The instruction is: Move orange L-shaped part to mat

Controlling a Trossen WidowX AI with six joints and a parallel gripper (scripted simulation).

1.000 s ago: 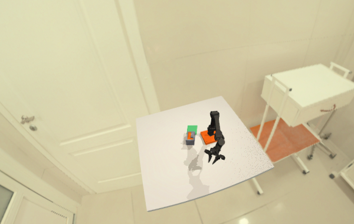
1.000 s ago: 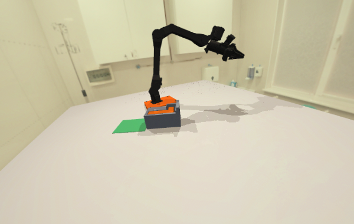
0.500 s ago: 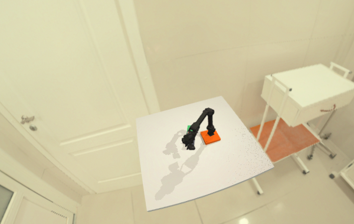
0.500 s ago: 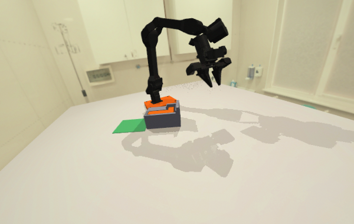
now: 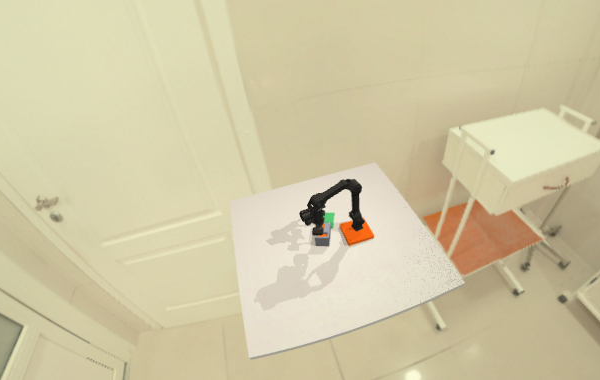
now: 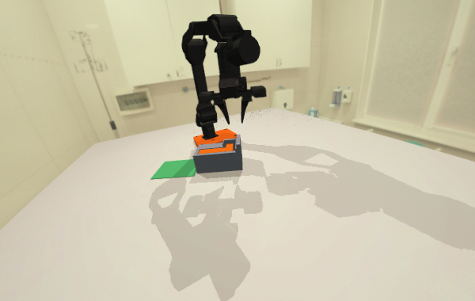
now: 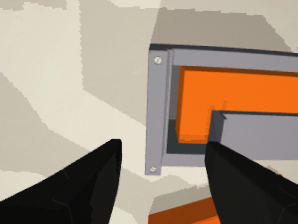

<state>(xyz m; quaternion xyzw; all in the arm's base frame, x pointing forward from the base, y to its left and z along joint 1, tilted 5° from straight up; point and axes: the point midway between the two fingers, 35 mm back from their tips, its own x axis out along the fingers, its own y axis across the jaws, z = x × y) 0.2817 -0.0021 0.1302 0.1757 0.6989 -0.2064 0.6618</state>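
My gripper tip is now 90 mm above the orange L-shaped part, 40 mm to the left of it and 40 mm past it. The rest, counted from my gripper tip: green mat (180 mm to the right, 160 mm below, 120 mm behind).
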